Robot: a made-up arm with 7 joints. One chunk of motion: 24 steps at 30 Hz.
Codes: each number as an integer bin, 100 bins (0 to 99) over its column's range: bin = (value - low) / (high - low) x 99, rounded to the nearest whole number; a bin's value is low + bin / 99 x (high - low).
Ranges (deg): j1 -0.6..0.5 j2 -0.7..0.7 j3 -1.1..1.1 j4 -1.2..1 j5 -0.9..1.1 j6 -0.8..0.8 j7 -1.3..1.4
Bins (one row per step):
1: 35 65 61 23 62 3 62
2: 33 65 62 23 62 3 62
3: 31 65 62 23 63 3 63
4: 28 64 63 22 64 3 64
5: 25 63 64 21 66 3 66
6: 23 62 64 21 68 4 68
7: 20 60 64 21 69 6 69
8: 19 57 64 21 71 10 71
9: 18 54 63 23 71 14 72
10: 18 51 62 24 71 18 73
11: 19 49 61 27 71 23 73
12: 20 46 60 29 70 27 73
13: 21 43 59 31 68 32 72
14: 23 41 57 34 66 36 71
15: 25 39 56 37 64 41 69
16: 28 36 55 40 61 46 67
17: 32 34 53 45 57 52 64
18: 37 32 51 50 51 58 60
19: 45 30 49 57 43 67 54
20: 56 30 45 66 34 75 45
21: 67 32 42 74 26 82 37
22: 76 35 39 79 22 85 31
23: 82 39 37 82 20 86 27
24: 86 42 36 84 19 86 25
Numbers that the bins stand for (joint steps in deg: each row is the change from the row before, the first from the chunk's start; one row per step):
1: -0.211 0.219 0.256 -0.689 0.353 -0.752 0.391
2: -0.233 0.219 0.278 -0.689 0.353 -0.752 0.391
3: -0.256 0.219 0.278 -0.689 0.373 -0.752 0.418
4: -0.289 0.205 0.300 -0.711 0.393 -0.752 0.445
5: -0.322 0.191 0.322 -0.733 0.433 -0.752 0.500
6: -0.344 0.177 0.322 -0.733 0.474 -0.735 0.555
7: -0.378 0.148 0.322 -0.733 0.494 -0.703 0.582
8: -0.389 0.106 0.322 -0.733 0.534 -0.638 0.636
9: -0.400 0.064 0.300 -0.689 0.534 -0.574 0.664
10: -0.400 0.021 0.278 -0.667 0.534 -0.509 0.691
11: -0.389 -0.007 0.256 -0.600 0.534 -0.428 0.691
12: -0.378 -0.049 0.233 -0.556 0.514 -0.364 0.691
13: -0.367 -0.092 0.211 -0.511 0.474 -0.283 0.664
14: -0.344 -0.120 0.167 -0.444 0.433 -0.218 0.636
15: -0.322 -0.148 0.144 -0.378 0.393 -0.137 0.582
16: -0.289 -0.191 0.122 -0.311 0.332 -0.057 0.527
17: -0.244 -0.219 0.078 -0.200 0.252 0.040 0.445
18: -0.189 -0.247 0.033 -0.089 0.130 0.137 0.336
19: -0.100 -0.276 -0.011 0.067 -0.031 0.283 0.173
20: 0.022 -0.276 -0.100 0.267 -0.213 0.412 -0.073
21: 0.144 -0.247 -0.167 0.444 -0.375 0.525 -0.291
22: 0.244 -0.205 -0.233 0.556 -0.456 0.574 -0.455
23: 0.311 -0.148 -0.278 0.622 -0.496 0.590 -0.564
24: 0.356 -0.106 -0.300 0.667 -0.516 0.590 -0.618

